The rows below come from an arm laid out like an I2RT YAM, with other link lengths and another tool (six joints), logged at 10 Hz.
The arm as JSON. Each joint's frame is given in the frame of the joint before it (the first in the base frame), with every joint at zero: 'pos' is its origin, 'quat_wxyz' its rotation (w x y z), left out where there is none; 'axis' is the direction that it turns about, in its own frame. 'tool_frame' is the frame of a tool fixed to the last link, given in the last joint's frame.
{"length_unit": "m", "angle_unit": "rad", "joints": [
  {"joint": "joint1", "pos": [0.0, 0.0, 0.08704], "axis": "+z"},
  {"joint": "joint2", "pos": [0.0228, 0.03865, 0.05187], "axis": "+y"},
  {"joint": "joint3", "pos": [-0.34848, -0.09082, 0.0], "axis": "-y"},
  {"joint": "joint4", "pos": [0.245, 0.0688, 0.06], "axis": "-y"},
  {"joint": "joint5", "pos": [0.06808, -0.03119, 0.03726], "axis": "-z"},
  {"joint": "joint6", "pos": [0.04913, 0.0, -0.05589], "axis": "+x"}
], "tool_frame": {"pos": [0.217, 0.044, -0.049], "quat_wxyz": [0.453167, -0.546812, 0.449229, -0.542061]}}
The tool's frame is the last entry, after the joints.
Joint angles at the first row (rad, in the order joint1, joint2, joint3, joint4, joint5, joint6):
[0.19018, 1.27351, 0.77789, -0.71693, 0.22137, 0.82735]
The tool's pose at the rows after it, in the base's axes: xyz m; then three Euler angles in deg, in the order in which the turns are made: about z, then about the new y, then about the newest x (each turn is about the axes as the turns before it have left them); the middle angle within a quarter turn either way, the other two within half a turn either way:
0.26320, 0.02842, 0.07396, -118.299, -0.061, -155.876
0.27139, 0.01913, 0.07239, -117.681, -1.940, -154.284
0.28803, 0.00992, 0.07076, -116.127, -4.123, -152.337
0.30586, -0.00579, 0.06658, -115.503, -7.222, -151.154
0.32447, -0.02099, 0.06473, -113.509, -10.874, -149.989
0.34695, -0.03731, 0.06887, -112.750, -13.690, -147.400
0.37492, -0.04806, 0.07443, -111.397, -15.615, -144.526
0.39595, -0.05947, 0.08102, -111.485, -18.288, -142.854
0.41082, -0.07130, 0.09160, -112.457, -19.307, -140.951
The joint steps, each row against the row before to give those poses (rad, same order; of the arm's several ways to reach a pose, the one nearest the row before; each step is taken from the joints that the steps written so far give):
[-0.00018, 0.02712, -0.00132, -0.00171, 0.04760, 0.00016]
[-0.00282, 0.01920, 0.00281, 0.02556, 0.03602, -0.02851]
[-0.00801, 0.04060, 0.01373, 0.04811, 0.03525, -0.05488]
[-0.02529, 0.06220, 0.02588, 0.04268, 0.03887, -0.05936]
[-0.01991, 0.05948, 0.03511, 0.03937, 0.03903, -0.08396]
[-0.01906, 0.03936, 0.03071, 0.05211, 0.04318, -0.07058]
[-0.01601, 0.04078, 0.03323, 0.07036, 0.02425, -0.07873]
[-0.00343, 0.04603, 0.05435, 0.01484, 0.04270, -0.04006]
[-0.01805, 0.01499, 0.03849, 0.01161, 0.02008, -0.02949]

